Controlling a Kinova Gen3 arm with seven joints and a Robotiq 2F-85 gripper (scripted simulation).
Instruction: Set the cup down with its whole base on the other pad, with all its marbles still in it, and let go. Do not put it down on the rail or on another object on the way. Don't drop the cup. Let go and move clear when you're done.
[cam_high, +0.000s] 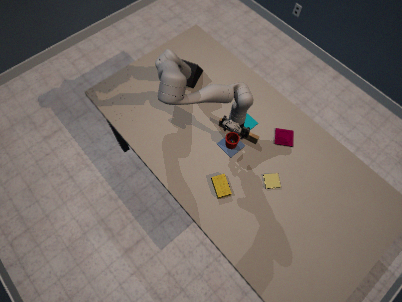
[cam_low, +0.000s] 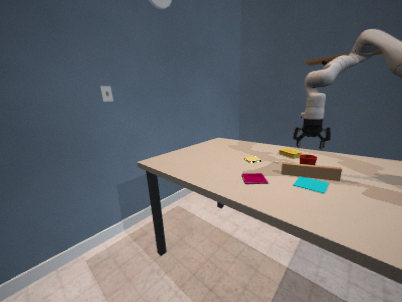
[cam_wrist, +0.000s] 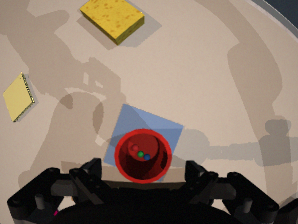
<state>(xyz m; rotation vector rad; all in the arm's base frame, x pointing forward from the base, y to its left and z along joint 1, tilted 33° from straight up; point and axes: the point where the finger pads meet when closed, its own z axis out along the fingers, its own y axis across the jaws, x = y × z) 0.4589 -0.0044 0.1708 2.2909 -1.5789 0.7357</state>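
My hand is 100 mm above the red cup. From my hand the other things lie so: wooden rail 20 mm behind, 80 mm to the left, 100 mm below; then teal pad 50 mm behind, 160 mm to the left, 130 mm below; then blue pad 130 mm below.
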